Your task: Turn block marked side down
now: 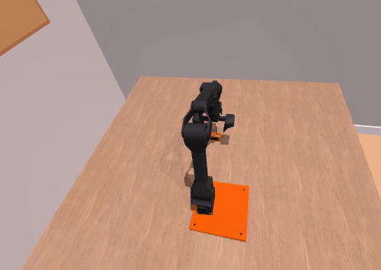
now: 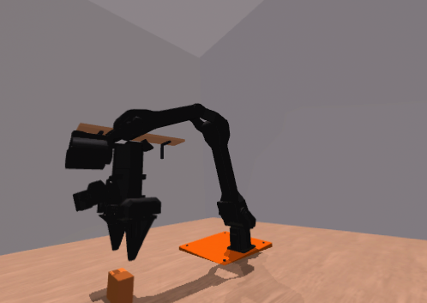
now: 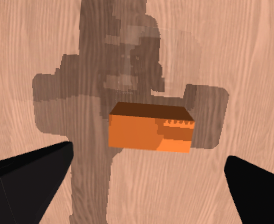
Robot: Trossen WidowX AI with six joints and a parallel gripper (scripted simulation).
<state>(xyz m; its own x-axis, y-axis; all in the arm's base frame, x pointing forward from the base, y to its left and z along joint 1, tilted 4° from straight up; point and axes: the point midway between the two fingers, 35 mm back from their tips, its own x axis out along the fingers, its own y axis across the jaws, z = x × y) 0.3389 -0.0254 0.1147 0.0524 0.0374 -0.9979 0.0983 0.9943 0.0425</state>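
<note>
My gripper tip is now 10 mm past the block and 50 mm above it.
</note>
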